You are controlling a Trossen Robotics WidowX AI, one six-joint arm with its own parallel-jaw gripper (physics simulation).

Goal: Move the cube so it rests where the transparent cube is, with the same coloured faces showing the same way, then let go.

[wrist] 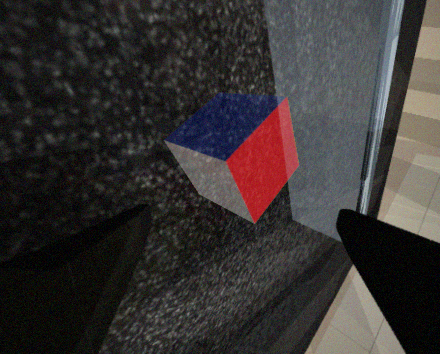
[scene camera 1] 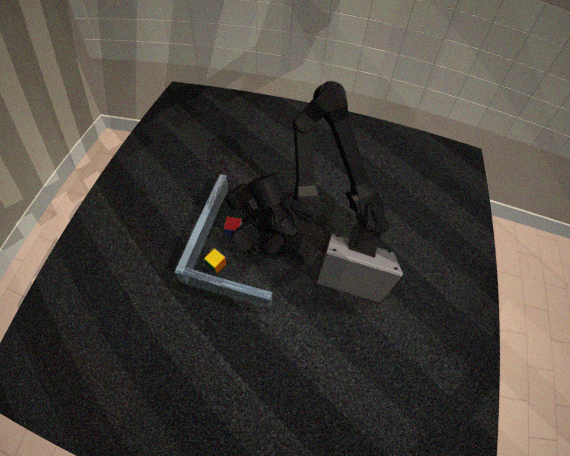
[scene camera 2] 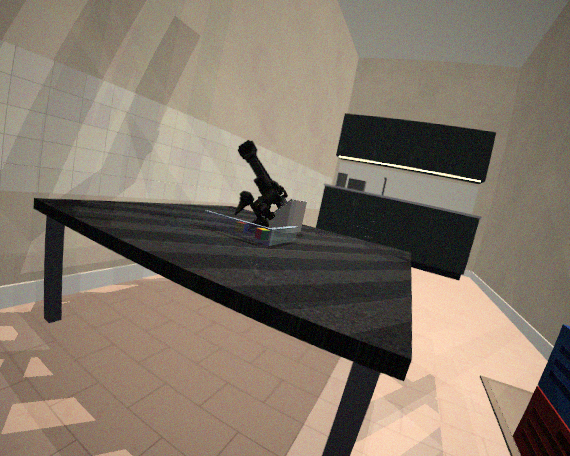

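Seen in the pictures: gripper, fingertip midpoint: (wrist: 244,215) (scene camera 1: 241,220); arm's base, origin of the base link: (scene camera 1: 362,250) (scene camera 2: 285,209).
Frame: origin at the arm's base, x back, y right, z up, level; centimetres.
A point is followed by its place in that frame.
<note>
The solid cube (scene camera 1: 215,260) (scene camera 2: 262,233) sits on the table inside the corner of the low walls, with yellow up and orange and green sides showing in scene camera 1. The transparent cube (scene camera 1: 232,224) @[x -33.4, y -1.5, z -6.5 cm] (scene camera 2: 242,227) (wrist: 237,150) @[x -31.7, y -2.9, z -6.5 cm] is beside it, farther from the corner, with red up and blue on a side. Its red, blue and pale grey faces show in the wrist view, with table specks through them. My gripper (scene camera 1: 260,241) (wrist: 244,215) @[x -32.1, y 1.0, z -7.2 cm] is open and empty, tilted, close to the transparent cube. The solid cube does not show in the wrist view.
A glassy wall (scene camera 1: 202,220) @[x -40.6, y -4.5, z -4.6 cm] (wrist: 327,100) @[x -40.0, y -1.7, z -7.1 cm] runs beside both cubes. A second wall (scene camera 1: 230,286) @[x -25.9, y -18.3, z -4.5 cm] (scene camera 2: 284,237) @[x -28.2, y -19.1, z -8.3 cm] meets it at a corner near the solid cube. A grey box (scene camera 1: 357,275) @[x 0.6, y -7.0, z 0.4 cm] (scene camera 2: 295,216) @[x -0.6, y -7.0, z -2.0 cm] stands under the arm's base. Everything stands on the dark table (scene camera 1: 350,375) @[x 7.5, y -26.9, z -10.5 cm] (scene camera 2: 325,270) @[x -45.8, y -45.2, z -10.5 cm].
</note>
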